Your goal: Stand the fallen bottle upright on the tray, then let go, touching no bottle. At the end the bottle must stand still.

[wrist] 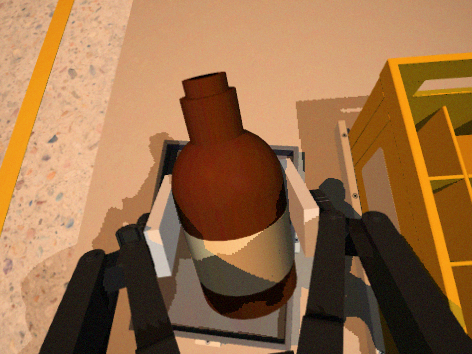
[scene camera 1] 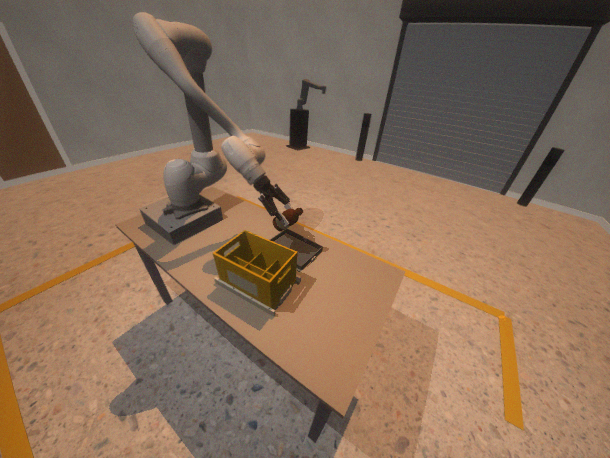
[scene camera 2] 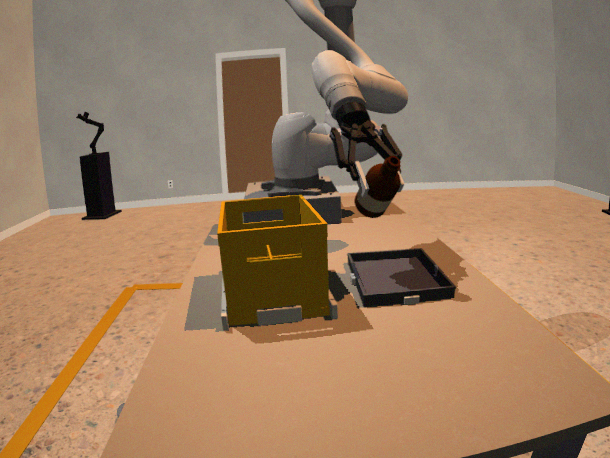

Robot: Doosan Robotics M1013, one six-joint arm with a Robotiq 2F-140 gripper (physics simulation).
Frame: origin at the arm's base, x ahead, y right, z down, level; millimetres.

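Seen in the pictures: gripper, between the fingertips: [wrist: 230, 185] [scene camera 1: 291, 220] [scene camera 2: 383, 190]; arm's base, origin of its link: [scene camera 1: 187, 207] [scene camera 2: 297, 189].
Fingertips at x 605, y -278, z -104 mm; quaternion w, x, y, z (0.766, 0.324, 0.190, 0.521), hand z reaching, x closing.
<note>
Pixels of each thing's middle, then the offset from my fingertips to it. "pt": a spot on its surface instead. Level surfaces: height alone.
- brown bottle, middle of its body: [wrist: 230, 193] [scene camera 2: 381, 183] [scene camera 1: 289, 217] dy +4, dx -9, dz -13 mm
- black tray, a spot on its surface: [scene camera 2: 407, 300] [scene camera 1: 312, 260] pt dy -44, dx +118, dz +192 mm
- yellow crate, middle of its body: [scene camera 2: 269, 252] [scene camera 1: 257, 268] dy +234, dx +57, dz +114 mm
- table, height of its surface: dz +201 mm
A brown bottle [scene camera 1: 291, 217] [scene camera 2: 383, 182] [wrist: 230, 195] with a cream label is held in the air, tilted, its neck up and its base down. In scene camera 2 the neck leans to the right and towards the camera. My gripper [scene camera 1: 284, 215] [scene camera 2: 381, 181] [wrist: 230, 185] is shut on the bottle, one pale pad on each side of its body. The black tray [scene camera 1: 311, 259] [scene camera 2: 407, 300] [wrist: 297, 320] lies flat on the table below, with low walls. In scene camera 2 the bottle is above and behind the tray, apart from it.
A yellow crate [scene camera 1: 250, 277] [scene camera 2: 275, 280] [wrist: 375, 145] with inner dividers stands beside the tray, between low pale rails on the table [scene camera 1: 345, 320] [scene camera 2: 350, 390] [wrist: 250, 40]. Its walls rise well above the tray's. The arm's grey base block [scene camera 1: 195, 223] is at the table's far end.
</note>
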